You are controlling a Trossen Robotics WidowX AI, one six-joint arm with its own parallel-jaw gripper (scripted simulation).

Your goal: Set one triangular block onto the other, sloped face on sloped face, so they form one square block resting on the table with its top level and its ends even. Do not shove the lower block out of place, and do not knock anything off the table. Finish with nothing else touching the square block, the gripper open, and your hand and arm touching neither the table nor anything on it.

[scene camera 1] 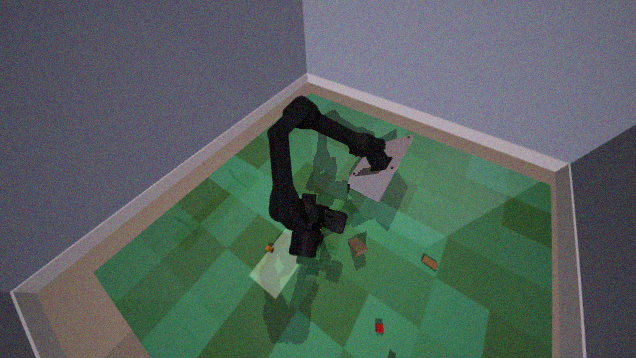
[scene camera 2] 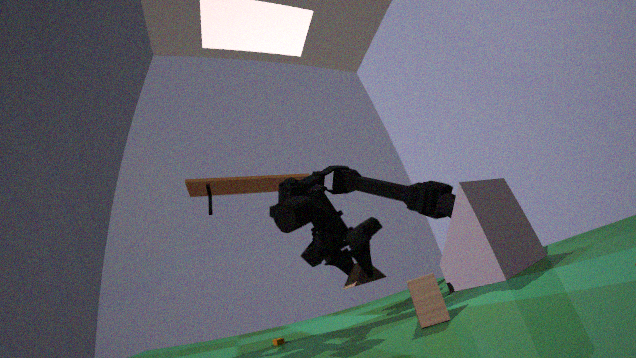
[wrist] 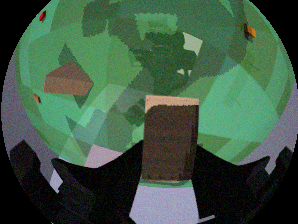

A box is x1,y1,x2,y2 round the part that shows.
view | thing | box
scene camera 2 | my gripper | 300,208,381,277
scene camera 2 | triangular block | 406,273,450,328
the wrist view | my gripper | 9,140,292,223
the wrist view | triangular block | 141,95,197,180
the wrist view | triangular block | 43,60,92,95
